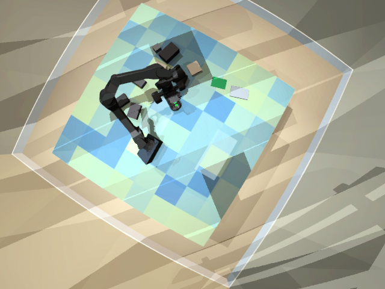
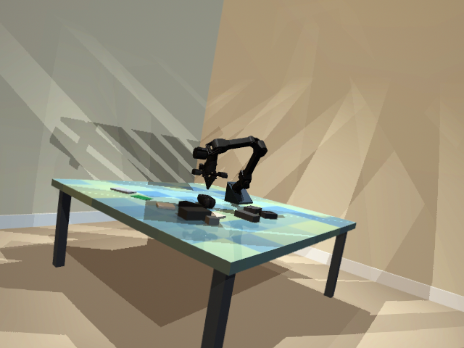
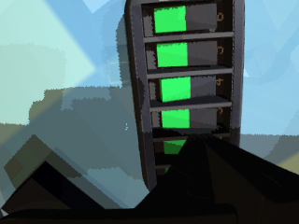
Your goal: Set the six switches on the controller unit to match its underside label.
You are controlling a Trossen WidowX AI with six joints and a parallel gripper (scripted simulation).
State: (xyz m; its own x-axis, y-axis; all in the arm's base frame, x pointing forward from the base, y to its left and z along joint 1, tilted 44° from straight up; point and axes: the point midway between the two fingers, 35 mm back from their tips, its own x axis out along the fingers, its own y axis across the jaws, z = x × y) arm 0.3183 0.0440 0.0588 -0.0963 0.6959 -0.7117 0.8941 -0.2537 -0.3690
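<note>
Right now the black block is 15 cm ahead of my gripper tip, 7 cm to the left of it and 7 cm below it. Round my gripper tip: green tile (28 cm ahead, 19 cm to the right, 9 cm below); dark grey block (25 cm ahead, 21 cm to the left, 7 cm below); small grey cube (24 cm ahead, 30 cm to the left, 7 cm below).
</note>
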